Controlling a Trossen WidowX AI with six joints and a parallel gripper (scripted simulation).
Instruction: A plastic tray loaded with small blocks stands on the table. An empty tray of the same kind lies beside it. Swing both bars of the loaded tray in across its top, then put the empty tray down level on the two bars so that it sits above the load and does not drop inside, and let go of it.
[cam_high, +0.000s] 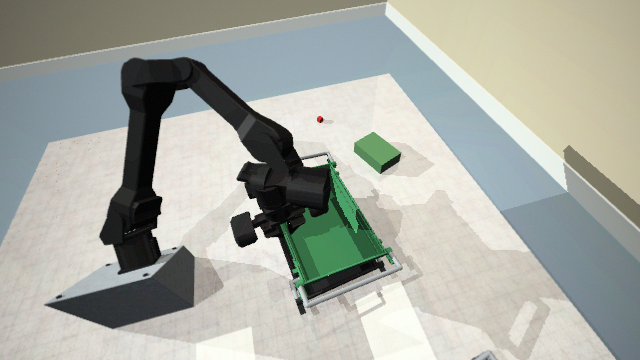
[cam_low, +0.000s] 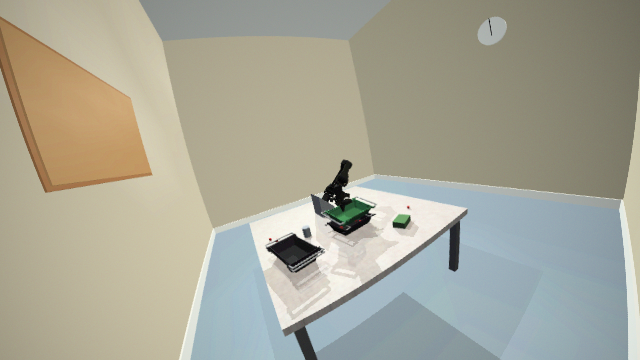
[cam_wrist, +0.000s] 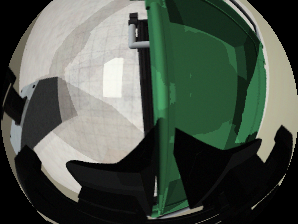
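My gripper tip is now 8 cm short of the green tray and 2 cm below it. Round my gripper tip: small red marker (24 cm ahead, 44 cm to the left, 9 cm below); then grey cylinder (8 cm behind, 27 cm to the right, 7 cm below); then dark green block (34 cm ahead, 21 cm to the left, 8 cm below).
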